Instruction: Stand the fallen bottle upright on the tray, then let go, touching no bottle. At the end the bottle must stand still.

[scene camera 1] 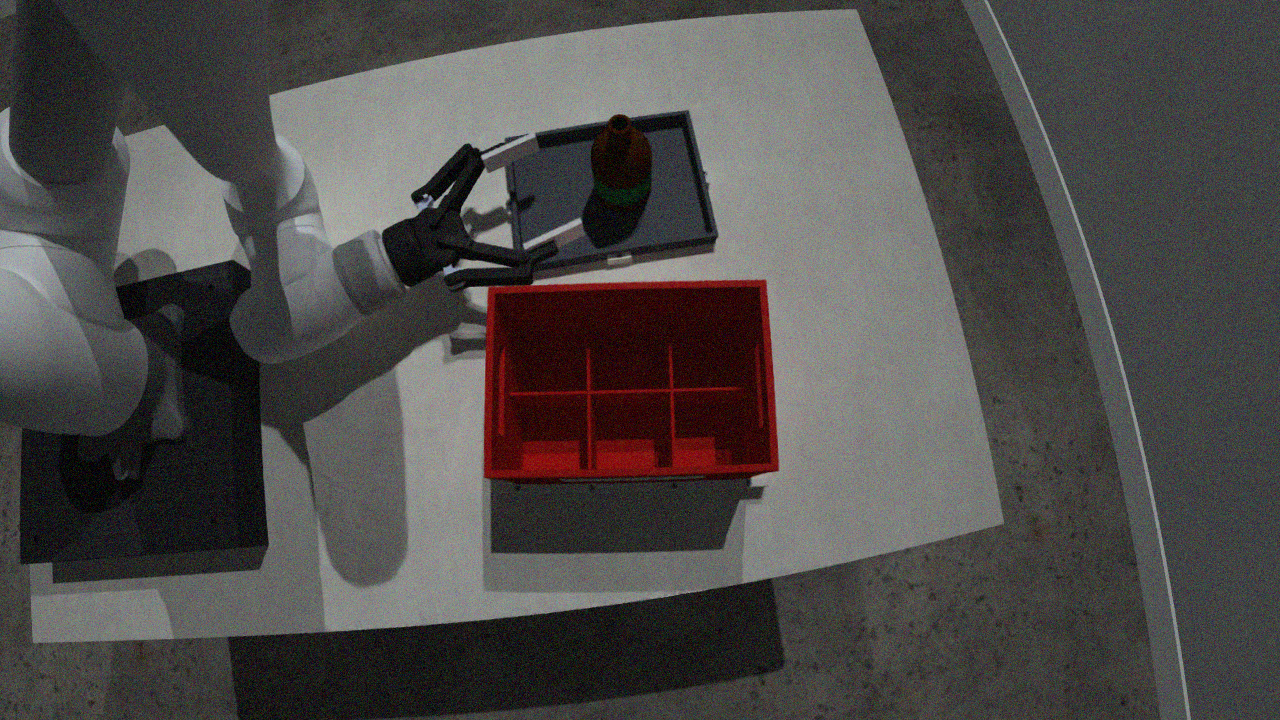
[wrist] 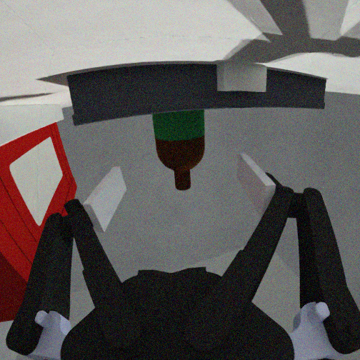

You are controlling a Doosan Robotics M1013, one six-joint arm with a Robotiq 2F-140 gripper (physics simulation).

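Frame: origin at the arm's base, x up, y ahead, z left, level; metres.
Where they show: gripper, fingertip midpoint: [scene camera 1: 558, 182]; arm's base, link origin: [scene camera 1: 132, 384].
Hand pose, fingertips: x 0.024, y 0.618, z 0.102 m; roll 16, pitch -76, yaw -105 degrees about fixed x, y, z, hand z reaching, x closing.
Things, the pixels of their top centre, and the offset from my fingertips. "*": a spot on its surface instead. Level surfaces: height alone.
- brown bottle, top centre: [scene camera 1: 619, 123] dy +0.080, dx +0.066, dz +0.020 m
- dark tray, surface spot: [scene camera 1: 556, 198] * dy -0.008, dx -0.089, dz +0.026 m
- red crate, top centre: [scene camera 1: 628, 376] dy +0.026, dx +0.081, dz -0.262 m
- pale table, surface height: dx -0.094 m
A brown bottle [scene camera 1: 622, 161] [wrist: 180, 150] with a green band stands upright on the dark tray [scene camera 1: 556, 198] [wrist: 120, 92], right of the tray's middle in the scene view. In the wrist view the tray's wall hides the bottle's base. My gripper [scene camera 1: 546, 192] [wrist: 178, 171] is wide open with nothing between its fingers. Its fingertips are over the left part of the tray in the scene view, to the left of the bottle and apart from it. In the wrist view the bottle shows beyond the gap between the two pale finger pads.
A red crate [scene camera 1: 631, 286] [wrist: 69, 170] with divided compartments stands close to the tray, below it in the scene view. The pale table [scene camera 1: 859, 358] carries both. A dark block [scene camera 1: 214, 501] lies under the arm at the left.
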